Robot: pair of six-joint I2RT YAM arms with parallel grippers.
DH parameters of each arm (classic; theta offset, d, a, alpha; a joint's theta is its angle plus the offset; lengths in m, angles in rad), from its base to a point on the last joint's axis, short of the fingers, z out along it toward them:
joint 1: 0 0.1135 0.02 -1.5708
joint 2: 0 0 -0.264 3.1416
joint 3: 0.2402 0 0.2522 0
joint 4: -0.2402 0 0.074 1.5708
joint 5: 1.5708 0 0 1.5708
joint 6: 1.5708 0.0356 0 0
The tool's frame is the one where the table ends.
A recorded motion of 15 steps. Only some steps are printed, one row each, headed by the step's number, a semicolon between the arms.
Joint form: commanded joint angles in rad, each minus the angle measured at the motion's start. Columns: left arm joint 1, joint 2, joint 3, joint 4, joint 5, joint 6; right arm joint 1, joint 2, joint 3, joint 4, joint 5, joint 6.
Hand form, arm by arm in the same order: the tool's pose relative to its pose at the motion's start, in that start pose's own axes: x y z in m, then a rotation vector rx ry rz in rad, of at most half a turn. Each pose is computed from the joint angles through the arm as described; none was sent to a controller.
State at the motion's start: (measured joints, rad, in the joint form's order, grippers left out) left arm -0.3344 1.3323 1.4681 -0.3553 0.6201 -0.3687; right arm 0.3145 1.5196 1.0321 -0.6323 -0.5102 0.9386
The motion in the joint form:
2: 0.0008 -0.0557 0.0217 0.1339 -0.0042 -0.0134; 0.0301 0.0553 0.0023 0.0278 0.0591 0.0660
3: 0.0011 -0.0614 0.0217 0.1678 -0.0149 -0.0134; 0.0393 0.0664 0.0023 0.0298 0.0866 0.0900
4: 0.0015 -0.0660 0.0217 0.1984 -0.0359 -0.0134; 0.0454 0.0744 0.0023 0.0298 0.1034 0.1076
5: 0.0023 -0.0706 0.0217 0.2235 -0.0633 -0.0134; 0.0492 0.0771 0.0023 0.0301 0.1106 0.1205
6: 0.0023 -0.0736 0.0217 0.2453 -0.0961 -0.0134; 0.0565 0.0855 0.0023 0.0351 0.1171 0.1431
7: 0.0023 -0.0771 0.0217 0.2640 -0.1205 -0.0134; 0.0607 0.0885 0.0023 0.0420 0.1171 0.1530
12: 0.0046 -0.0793 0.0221 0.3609 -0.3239 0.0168; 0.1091 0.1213 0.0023 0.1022 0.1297 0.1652
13: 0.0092 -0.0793 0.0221 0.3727 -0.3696 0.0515; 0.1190 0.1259 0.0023 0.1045 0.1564 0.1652
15: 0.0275 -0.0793 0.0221 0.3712 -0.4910 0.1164; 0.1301 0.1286 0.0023 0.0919 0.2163 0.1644
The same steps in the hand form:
2: -0.0229 -0.0252 -0.0220 0.0585 -0.1621 0.1090; -0.0021 -0.0001 0.0182 0.0550 -0.0185 0.0535
3: -0.0265 -0.0281 -0.0246 0.0605 -0.1968 0.1308; -0.0019 -0.0005 0.0223 0.0777 -0.0325 0.0735
4: -0.0299 -0.0302 -0.0269 0.0519 -0.2330 0.1486; -0.0017 -0.0009 0.0252 0.0933 -0.0400 0.0892
5: -0.0329 -0.0319 -0.0293 0.0358 -0.2683 0.1619; -0.0012 -0.0008 0.0264 0.0991 -0.0434 0.0998
6: -0.0356 -0.0329 -0.0310 0.0144 -0.3023 0.1711; -0.0007 -0.0005 0.0296 0.1055 -0.0444 0.1176
7: -0.0378 -0.0342 -0.0329 -0.0002 -0.3307 0.1794; -0.0004 0.0003 0.0311 0.1028 -0.0443 0.1224
12: -0.0497 -0.0341 -0.0393 -0.1552 -0.5036 0.2218; 0.0052 0.0078 0.0468 0.0924 -0.0406 0.0833
13: -0.0517 -0.0325 -0.0410 -0.2051 -0.5328 0.2513; 0.0064 0.0082 0.0493 0.1083 -0.0573 0.0752
15: -0.0548 -0.0252 -0.0457 -0.3501 -0.5802 0.2872; 0.0080 0.0071 0.0511 0.1507 -0.0968 0.0687

